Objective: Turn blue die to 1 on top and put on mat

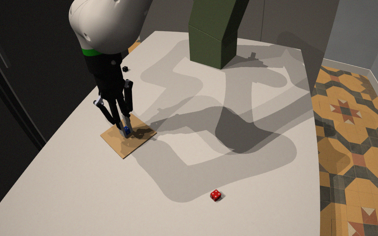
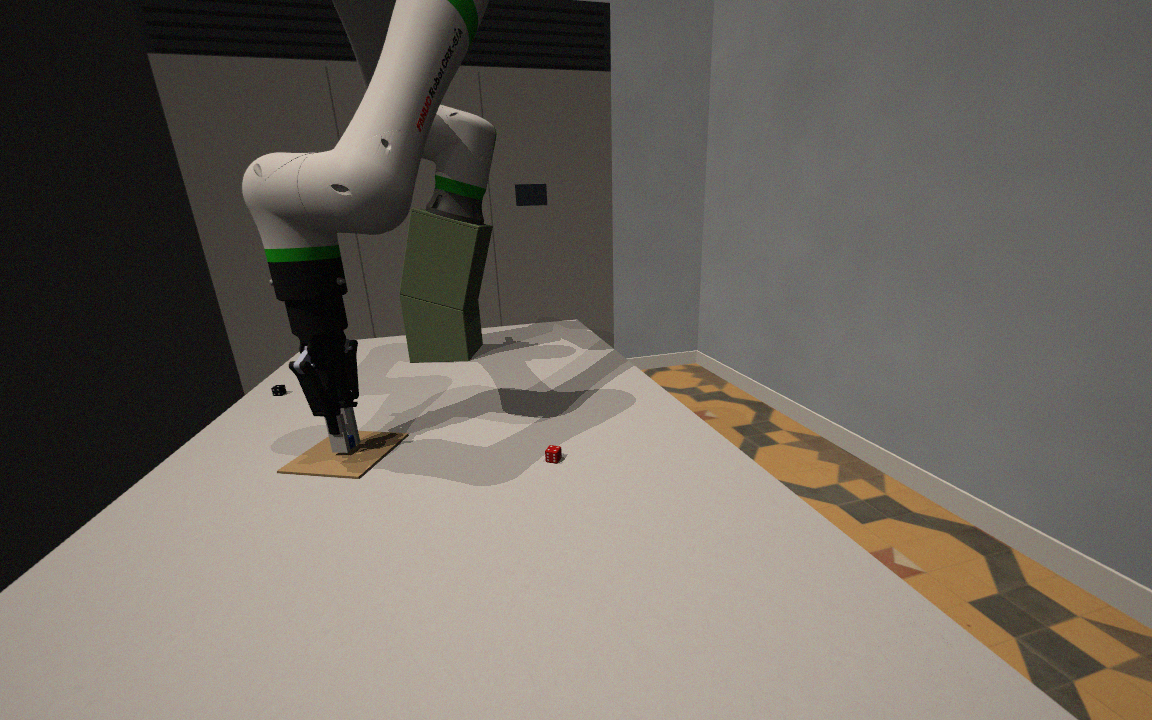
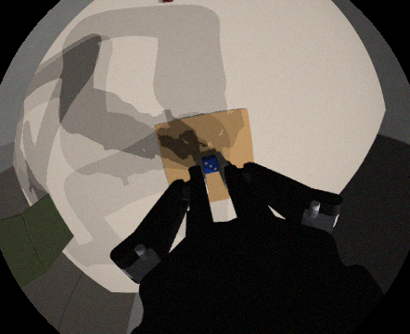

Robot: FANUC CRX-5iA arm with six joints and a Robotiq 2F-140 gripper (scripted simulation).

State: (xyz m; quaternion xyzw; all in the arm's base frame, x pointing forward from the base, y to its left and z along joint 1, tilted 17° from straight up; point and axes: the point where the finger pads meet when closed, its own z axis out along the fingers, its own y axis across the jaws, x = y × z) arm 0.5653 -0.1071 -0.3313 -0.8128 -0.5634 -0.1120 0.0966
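Right now my hand is 20 mm above the blue die. Round my hand: mat: 40 mm below; red die: 330 mm to the left, 120 mm ahead, 30 mm below; black die: 340 mm behind, 230 mm to the right, 30 mm below.
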